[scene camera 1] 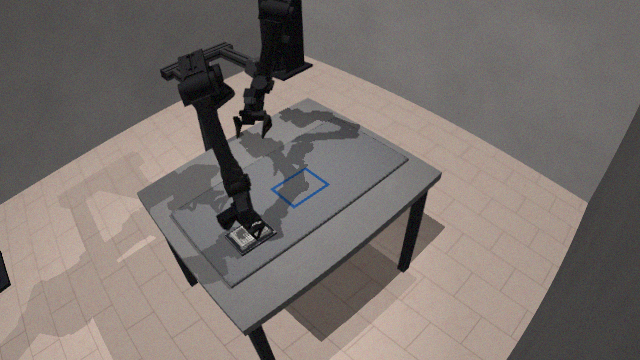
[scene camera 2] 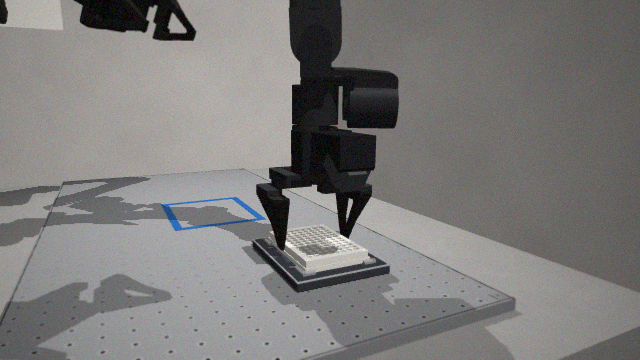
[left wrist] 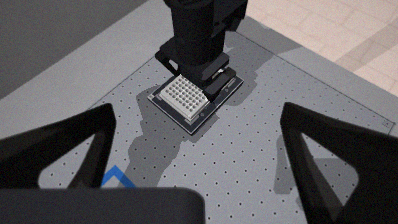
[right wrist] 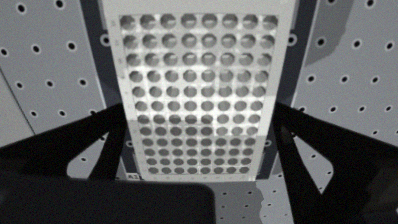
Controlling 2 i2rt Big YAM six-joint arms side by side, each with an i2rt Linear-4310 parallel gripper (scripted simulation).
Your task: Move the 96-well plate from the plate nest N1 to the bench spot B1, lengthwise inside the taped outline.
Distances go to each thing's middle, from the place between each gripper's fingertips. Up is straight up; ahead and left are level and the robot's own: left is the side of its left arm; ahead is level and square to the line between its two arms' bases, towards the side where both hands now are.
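Dark plate nest (scene camera 2: 321, 283): 2 cm below my right hand (scene camera 2: 313, 244). White 96-well plate (scene camera 2: 317, 247): 1 cm below my right hand.
White 96-well plate: my left gripper (scene camera 2: 171, 31) 280 mm above it, 170 mm to the left of it, 130 mm short of it. Dark plate nest, from my left hand: 130 mm ahead, 170 mm to the right, 290 mm below.
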